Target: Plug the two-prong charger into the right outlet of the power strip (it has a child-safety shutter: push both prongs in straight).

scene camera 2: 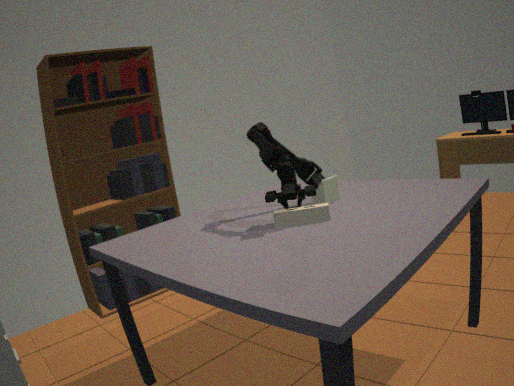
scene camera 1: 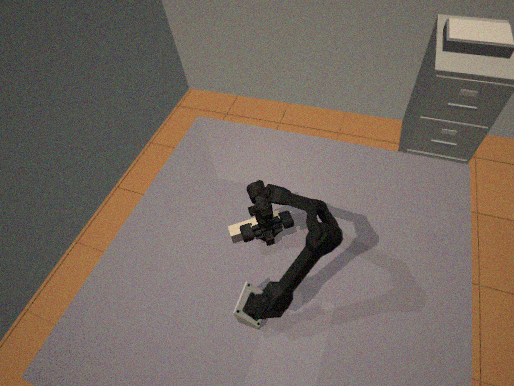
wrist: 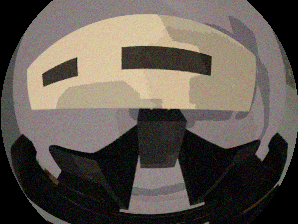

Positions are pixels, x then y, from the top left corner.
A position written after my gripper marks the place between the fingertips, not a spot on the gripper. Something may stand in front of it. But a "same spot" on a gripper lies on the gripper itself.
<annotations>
my gripper: scene camera 2; scene camera 1 268,238; wrist
same spot on my gripper: (wrist: 101,180) = (scene camera 2: 298,198)
</annotations>
